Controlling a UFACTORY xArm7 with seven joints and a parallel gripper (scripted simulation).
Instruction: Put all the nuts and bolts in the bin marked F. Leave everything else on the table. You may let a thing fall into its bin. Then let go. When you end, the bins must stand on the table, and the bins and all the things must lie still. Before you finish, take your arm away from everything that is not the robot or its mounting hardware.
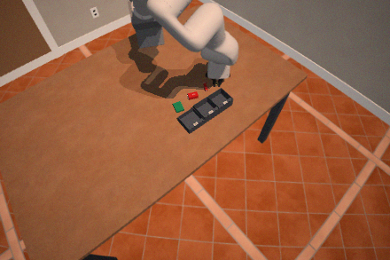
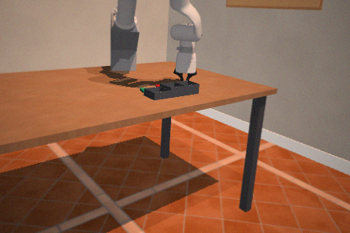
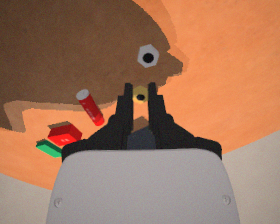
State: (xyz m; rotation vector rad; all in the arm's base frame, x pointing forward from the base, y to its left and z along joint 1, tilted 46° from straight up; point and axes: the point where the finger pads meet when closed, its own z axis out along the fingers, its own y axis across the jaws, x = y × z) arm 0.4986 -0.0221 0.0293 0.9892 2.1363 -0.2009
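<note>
The brass nut lies 2 cm below my hand. Round my hand: silver nut: 4 cm to the left, 2 cm below, 2 cm behind; then red cylinder: 4 cm to the right, 4 cm behind, 2 cm below; then red block: 13 cm to the right, 7 cm behind, 1 cm below.
</note>
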